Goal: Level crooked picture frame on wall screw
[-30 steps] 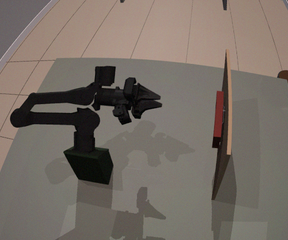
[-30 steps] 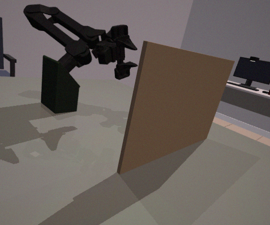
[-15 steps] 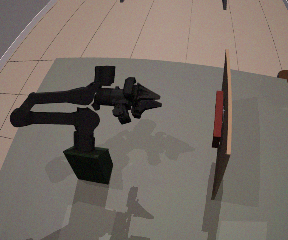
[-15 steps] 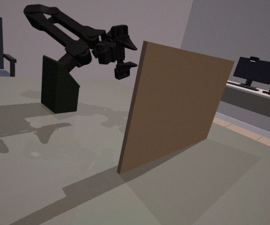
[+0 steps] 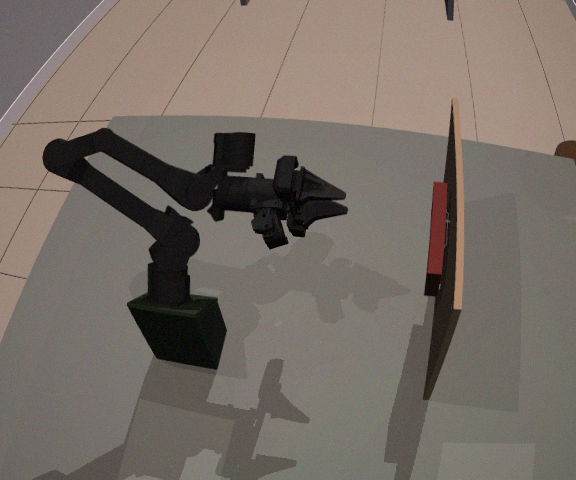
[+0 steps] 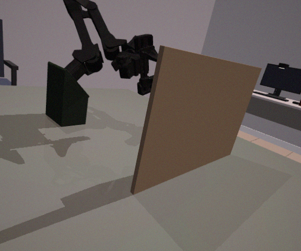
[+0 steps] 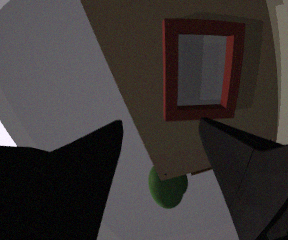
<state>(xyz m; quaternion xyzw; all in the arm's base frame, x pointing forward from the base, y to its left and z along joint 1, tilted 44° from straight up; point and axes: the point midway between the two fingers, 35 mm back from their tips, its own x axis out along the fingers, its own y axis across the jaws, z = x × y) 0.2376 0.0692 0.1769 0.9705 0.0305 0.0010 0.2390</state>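
Now: the red picture frame 16 cm ahead of my gripper tip, 2 cm to the left of it and 8 cm below it. From my gripper tip the other things lie so: tan wall board (18 cm ahead, 2 cm to the left, 9 cm below).
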